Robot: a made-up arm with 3 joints. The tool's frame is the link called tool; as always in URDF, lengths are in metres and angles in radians. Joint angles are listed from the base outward.
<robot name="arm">
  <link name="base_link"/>
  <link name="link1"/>
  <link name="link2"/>
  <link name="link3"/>
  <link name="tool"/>
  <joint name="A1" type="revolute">
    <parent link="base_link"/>
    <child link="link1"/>
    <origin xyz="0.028 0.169 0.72" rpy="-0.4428 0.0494 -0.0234"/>
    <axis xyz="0 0 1"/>
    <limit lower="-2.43" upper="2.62"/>
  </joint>
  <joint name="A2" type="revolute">
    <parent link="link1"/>
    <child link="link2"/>
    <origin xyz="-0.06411 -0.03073 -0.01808" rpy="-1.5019 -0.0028 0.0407"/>
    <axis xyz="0 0 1"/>
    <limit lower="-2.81" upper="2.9"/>
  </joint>
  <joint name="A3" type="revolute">
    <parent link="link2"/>
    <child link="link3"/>
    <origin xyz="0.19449 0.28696 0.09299" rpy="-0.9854 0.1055 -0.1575"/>
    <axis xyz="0 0 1"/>
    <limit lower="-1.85" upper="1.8"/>
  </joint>
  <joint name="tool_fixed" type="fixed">
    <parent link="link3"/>
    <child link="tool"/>
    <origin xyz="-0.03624 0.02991 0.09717" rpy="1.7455 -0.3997 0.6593"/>
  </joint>
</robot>
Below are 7 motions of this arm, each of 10 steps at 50 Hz.
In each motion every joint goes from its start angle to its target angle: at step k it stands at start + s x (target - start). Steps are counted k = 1, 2, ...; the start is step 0. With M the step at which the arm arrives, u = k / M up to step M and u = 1 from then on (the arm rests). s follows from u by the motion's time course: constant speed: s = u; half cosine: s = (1 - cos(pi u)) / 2; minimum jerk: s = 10 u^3 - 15 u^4 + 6 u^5.
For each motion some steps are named. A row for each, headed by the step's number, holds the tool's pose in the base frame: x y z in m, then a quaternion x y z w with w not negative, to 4 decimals.
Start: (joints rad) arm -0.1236 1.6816 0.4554
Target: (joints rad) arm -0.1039 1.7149 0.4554
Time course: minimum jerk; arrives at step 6
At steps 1, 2, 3, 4, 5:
1: -0.4277 0.2667 0.5533 -0.2648 0.9386 -0.1743 0.1364
2: -0.4289 0.2663 0.5561 -0.2658 0.9390 -0.1730 0.1333
3: -0.4307 0.2655 0.5609 -0.2674 0.9396 -0.1709 0.1283
4: -0.4325 0.2646 0.5656 -0.2691 0.9402 -0.1688 0.1232
5: -0.4336 0.2641 0.5685 -0.2701 0.9405 -0.1675 0.1201

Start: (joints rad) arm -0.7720 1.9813 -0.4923
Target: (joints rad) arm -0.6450 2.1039 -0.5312
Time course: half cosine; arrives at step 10
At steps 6, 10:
6: -0.3240 0.5123 0.5793 0.0423 0.8765 0.0348 0.4782
10: -0.3393 0.5047 0.6038 0.0382 0.8852 0.0546 0.4603

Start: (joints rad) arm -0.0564 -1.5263 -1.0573
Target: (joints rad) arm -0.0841 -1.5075 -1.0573
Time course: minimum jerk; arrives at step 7
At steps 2, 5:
2: 0.3740 0.2959 0.8519 -0.5555 -0.6764 -0.0323 0.4825
5: 0.3774 0.2878 0.8496 -0.5634 -0.6691 -0.0365 0.4833

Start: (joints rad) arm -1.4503 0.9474 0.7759
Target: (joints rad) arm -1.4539 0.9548 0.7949
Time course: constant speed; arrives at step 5
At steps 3, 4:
3: 0.1145 0.2756 0.2674 0.3349 0.6932 -0.5774 0.2720
4: 0.1147 0.2761 0.2676 0.3364 0.6936 -0.5770 0.2700

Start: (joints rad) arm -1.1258 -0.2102 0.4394
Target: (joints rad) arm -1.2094 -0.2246 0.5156
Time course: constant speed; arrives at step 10
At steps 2, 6, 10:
2: 0.2123 -0.0711 0.4435 -0.0716 0.2670 -0.7192 0.6374
6: 0.2106 -0.0770 0.4488 -0.0507 0.2644 -0.7338 0.6237
10: 0.2086 -0.0830 0.4541 -0.0297 0.2613 -0.7477 0.6097

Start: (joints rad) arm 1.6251 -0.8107 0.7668
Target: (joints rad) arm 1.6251 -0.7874 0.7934
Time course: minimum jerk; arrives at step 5
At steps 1, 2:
1: -0.1444 0.3877 0.4701 -0.3152 0.3045 0.4385 0.7846
2: -0.1448 0.3859 0.4685 -0.3183 0.3084 0.4360 0.7832

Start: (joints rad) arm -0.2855 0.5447 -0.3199
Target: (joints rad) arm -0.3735 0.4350 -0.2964
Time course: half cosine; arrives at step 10
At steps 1, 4, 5, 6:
1: -0.0694 0.1079 0.2647 -0.4204 0.4730 -0.1014 0.7676
4: -0.0509 0.1055 0.2638 -0.4179 0.4605 -0.1205 0.7738
5: -0.0421 0.1040 0.2636 -0.4167 0.4545 -0.1297 0.7765
6: -0.0333 0.1025 0.2637 -0.4155 0.4483 -0.1390 0.7791

